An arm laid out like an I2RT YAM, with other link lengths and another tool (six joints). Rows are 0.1 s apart.
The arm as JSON. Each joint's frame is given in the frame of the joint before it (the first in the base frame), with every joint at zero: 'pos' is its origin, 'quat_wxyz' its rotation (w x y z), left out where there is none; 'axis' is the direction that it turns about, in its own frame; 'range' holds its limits. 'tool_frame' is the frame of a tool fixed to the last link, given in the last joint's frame.
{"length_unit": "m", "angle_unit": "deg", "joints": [
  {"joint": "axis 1", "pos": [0.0, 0.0, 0.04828], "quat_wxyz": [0.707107, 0.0, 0.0, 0.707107], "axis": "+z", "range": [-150.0, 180.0]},
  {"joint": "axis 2", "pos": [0.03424, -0.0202, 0.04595], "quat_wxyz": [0.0, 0.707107, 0.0, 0.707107], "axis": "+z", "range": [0.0, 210.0]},
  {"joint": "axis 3", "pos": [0.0, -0.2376, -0.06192], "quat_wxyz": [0.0, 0.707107, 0.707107, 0.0], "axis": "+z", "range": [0.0, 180.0]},
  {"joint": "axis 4", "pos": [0.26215, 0.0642, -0.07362], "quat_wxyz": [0.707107, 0.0, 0.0, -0.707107], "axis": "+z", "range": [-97.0, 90.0]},
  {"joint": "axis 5", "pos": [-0.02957, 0.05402, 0.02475], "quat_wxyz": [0.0, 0.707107, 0.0, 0.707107], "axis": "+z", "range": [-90.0, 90.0]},
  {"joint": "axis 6", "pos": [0.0, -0.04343, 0.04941], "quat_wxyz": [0.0, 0.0, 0.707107, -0.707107], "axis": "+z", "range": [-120.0, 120.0]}
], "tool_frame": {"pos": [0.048, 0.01, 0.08], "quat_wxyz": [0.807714, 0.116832, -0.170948, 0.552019]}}
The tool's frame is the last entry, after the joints.
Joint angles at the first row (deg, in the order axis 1, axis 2, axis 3, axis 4, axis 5, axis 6):
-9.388, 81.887, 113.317, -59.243, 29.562, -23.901
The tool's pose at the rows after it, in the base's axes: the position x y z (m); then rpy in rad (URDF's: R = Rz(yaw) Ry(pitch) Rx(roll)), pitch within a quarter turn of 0, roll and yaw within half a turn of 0:
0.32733 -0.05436 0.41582 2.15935 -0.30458 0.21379
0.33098 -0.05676 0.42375 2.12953 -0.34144 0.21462
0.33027 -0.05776 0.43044 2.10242 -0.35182 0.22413
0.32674 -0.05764 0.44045 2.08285 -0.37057 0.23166
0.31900 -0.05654 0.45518 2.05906 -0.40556 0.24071
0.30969 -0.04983 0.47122 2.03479 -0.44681 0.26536
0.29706 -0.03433 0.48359 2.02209 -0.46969 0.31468
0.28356 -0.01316 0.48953 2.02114 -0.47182 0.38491
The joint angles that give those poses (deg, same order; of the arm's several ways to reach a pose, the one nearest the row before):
-9.388, 81.887, 113.295, -56.314, 30.544, -23.791
-9.387, 81.863, 113.402, -53.603, 31.289, -24.337
-9.387, 81.845, 114.193, -52.665, 31.682, -25.583
-9.386, 81.844, 115.920, -52.665, 31.836, -26.217
-9.343, 81.299, 117.954, -52.687, 31.989, -26.633
-8.295, 80.531, 120.092, -52.816, 32.250, -26.829
-5.627, 79.526, 122.279, -54.523, 32.426, -26.873
-1.651, 78.302, 123.654, -56.991, 32.402, -26.873

